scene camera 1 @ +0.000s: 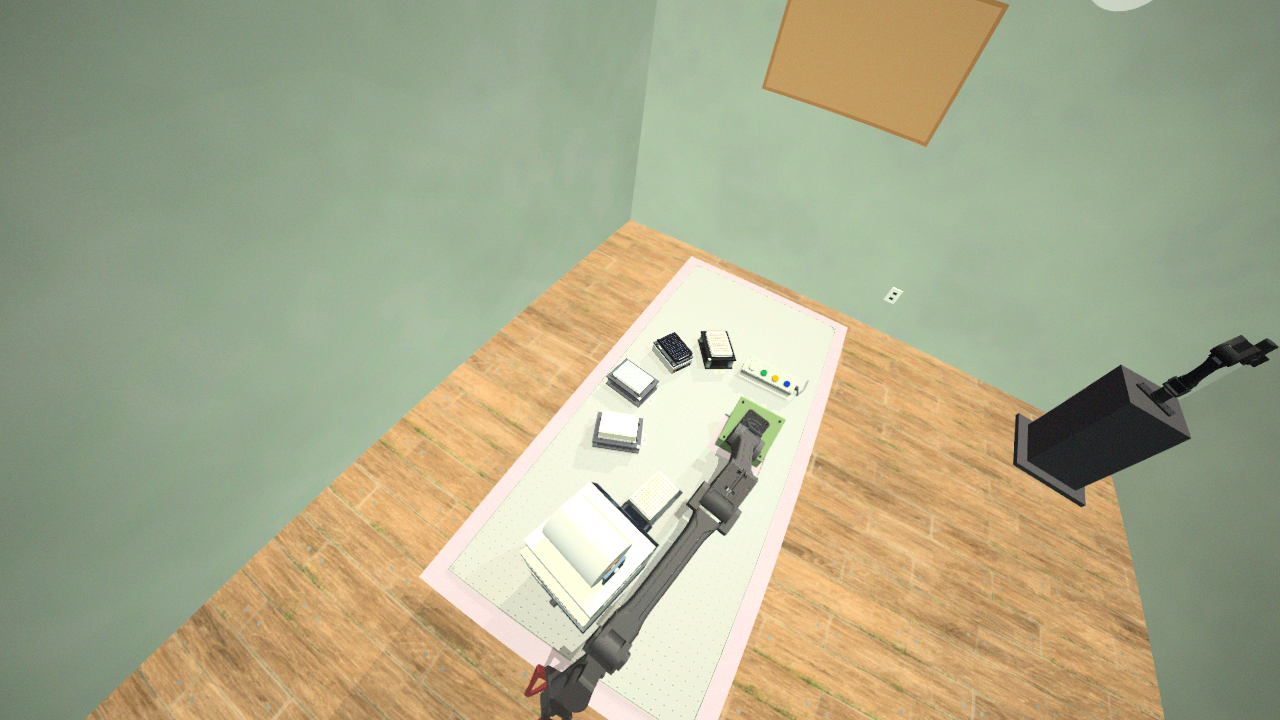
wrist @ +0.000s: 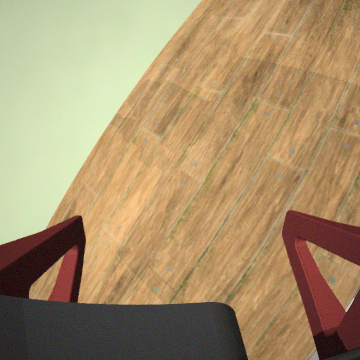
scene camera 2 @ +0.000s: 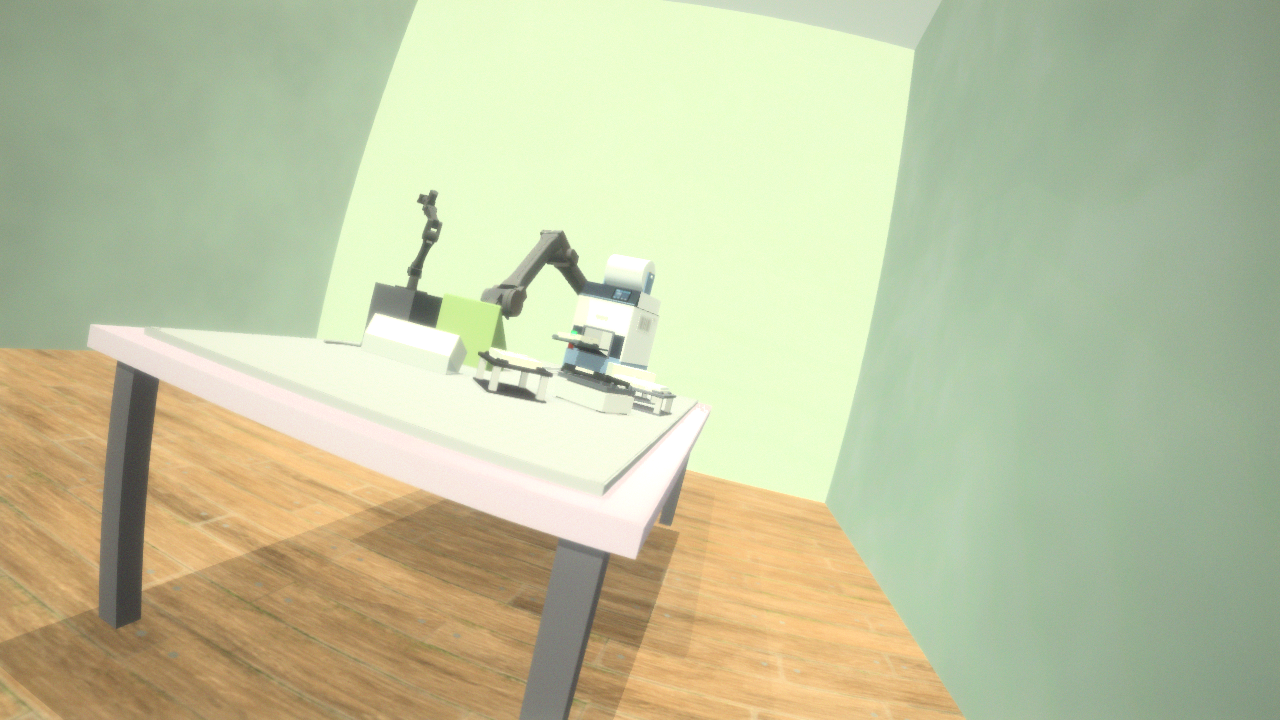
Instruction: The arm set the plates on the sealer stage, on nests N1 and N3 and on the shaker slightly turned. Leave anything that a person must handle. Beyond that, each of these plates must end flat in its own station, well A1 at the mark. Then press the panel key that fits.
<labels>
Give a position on a perforated pale surface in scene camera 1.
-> At 673,658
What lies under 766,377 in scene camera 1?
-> A white strip with coloured dots.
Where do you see a cream plate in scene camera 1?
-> At 658,490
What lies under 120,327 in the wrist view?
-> My gripper.
</labels>
